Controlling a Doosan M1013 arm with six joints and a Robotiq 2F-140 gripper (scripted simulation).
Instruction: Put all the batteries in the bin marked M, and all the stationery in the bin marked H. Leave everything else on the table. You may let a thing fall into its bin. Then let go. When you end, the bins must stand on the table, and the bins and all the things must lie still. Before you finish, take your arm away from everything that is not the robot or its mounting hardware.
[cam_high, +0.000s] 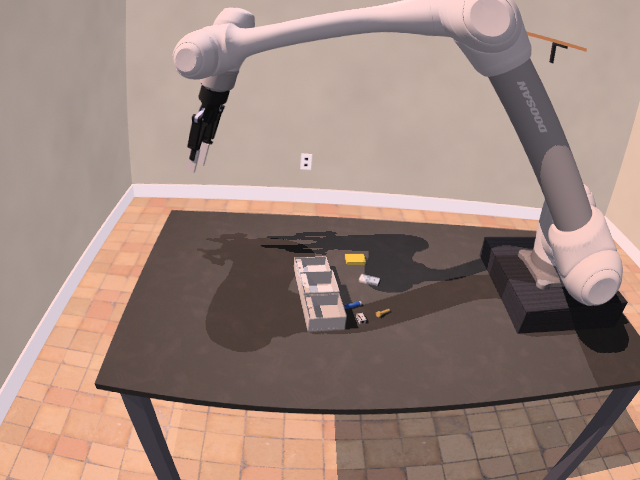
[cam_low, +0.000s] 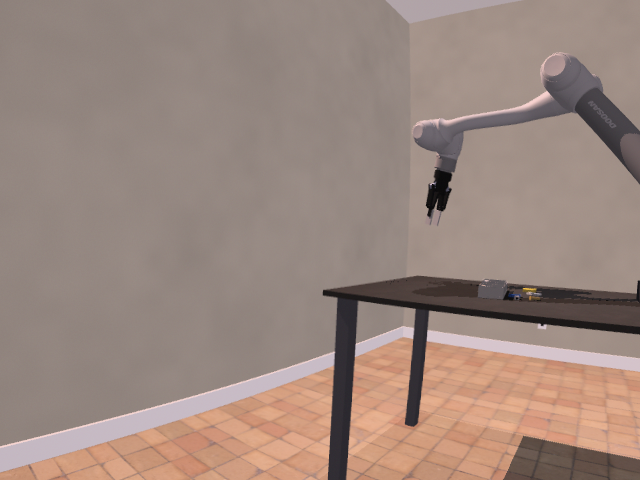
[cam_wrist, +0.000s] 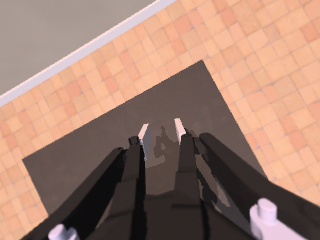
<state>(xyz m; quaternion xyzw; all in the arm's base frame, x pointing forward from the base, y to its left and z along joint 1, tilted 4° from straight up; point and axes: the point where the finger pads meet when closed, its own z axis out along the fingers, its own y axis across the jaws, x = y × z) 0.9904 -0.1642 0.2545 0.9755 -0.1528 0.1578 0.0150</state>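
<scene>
The three joined white bins lies 330 mm behind my hand, 200 mm to the left of it and 250 mm below it. The rest, counted from my hand: small white block 460 mm behind, 130 mm to the left, 270 mm below; then small blue thing 410 mm behind, 240 mm to the left, 270 mm below; then yellow block 430 mm behind, 40 mm to the left, 270 mm below.
</scene>
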